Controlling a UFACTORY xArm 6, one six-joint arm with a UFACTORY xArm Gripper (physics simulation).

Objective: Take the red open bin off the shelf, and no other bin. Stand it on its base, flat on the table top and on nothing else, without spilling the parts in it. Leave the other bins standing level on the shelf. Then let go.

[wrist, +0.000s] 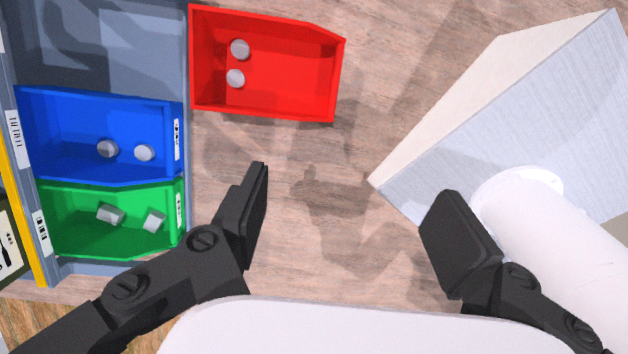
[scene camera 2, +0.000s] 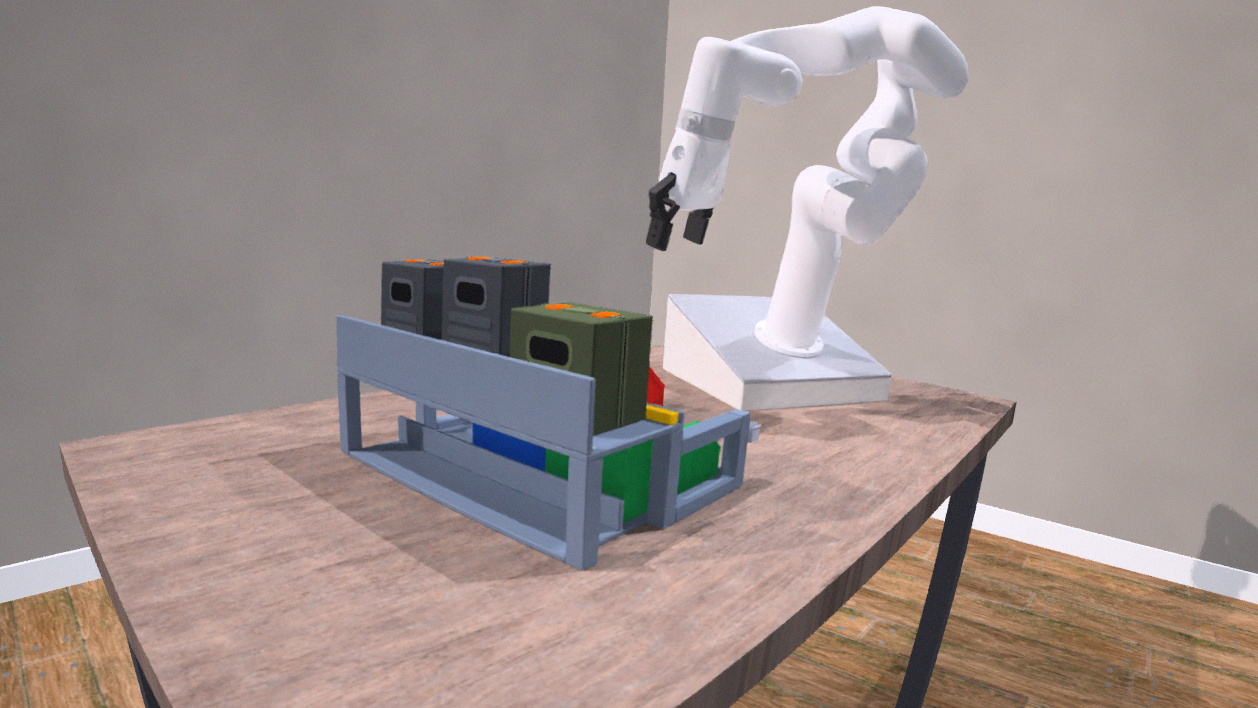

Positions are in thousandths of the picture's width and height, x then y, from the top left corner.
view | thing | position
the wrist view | gripper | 558, 561
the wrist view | red bin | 467, 199
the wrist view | blue bin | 100, 357
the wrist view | green bin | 112, 589
